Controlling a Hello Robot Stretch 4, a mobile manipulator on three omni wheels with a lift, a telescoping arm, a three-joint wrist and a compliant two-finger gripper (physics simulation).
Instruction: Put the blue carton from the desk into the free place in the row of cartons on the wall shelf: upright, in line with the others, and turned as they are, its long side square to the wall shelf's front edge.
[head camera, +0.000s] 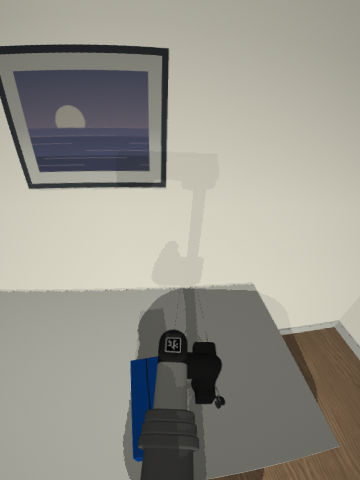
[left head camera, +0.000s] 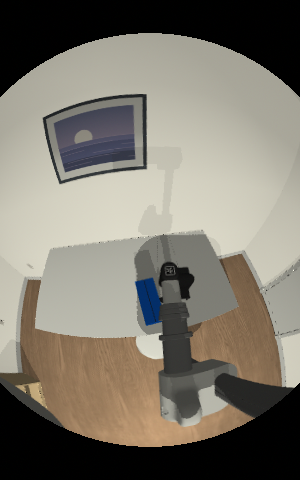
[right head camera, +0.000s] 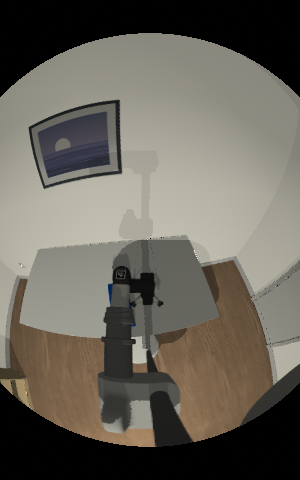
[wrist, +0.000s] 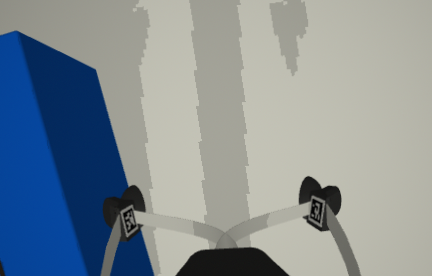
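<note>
The blue carton (head camera: 140, 410) (left head camera: 145, 302) (right head camera: 110, 292) (wrist: 65, 140) is on the grey desk (head camera: 60, 350) (left head camera: 85, 295) (right head camera: 65, 295), partly hidden by my arm in the head views. A dark seam runs along its top. My gripper (right head camera: 147, 303) (wrist: 221, 198) is open and empty, to the carton's right. In the wrist view the left fingertip overlaps the carton's dark right side; whether they touch I cannot tell. The right fingertip is over bare desk. The wall shelf and its row of cartons do not show in these views.
A framed sunset picture (head camera: 100, 95) (left head camera: 100, 140) (right head camera: 80, 140) hangs on the wall behind the desk. A white rounded object (left head camera: 150, 346) (right head camera: 153, 346) shows at the desk's front edge. Wooden floor surrounds the desk. A pale wooden piece (left head camera: 33, 392) stands at the lower left.
</note>
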